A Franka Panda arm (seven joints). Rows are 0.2 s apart.
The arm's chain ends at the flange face. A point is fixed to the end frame.
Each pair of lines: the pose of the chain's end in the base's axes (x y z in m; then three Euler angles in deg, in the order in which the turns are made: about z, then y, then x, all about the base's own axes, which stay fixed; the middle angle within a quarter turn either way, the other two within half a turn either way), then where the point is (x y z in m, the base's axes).
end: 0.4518 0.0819 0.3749 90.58 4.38 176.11
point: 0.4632 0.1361 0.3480
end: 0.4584 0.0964 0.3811 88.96 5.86 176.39
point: 0.4688 0.1510 0.3546
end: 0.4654 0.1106 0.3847 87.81 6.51 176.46
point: 0.4749 0.1654 0.3582
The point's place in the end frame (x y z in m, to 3 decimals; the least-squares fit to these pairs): -0.056 -0.009 0.024
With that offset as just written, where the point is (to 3 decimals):
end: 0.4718 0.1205 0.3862 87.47 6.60 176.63
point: 0.481 0.175 0.360
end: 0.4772 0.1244 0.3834 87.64 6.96 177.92
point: 0.487 0.180 0.358
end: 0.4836 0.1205 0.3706 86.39 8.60 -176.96
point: 0.493 0.178 0.351
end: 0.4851 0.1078 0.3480 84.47 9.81 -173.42
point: 0.493 0.167 0.332
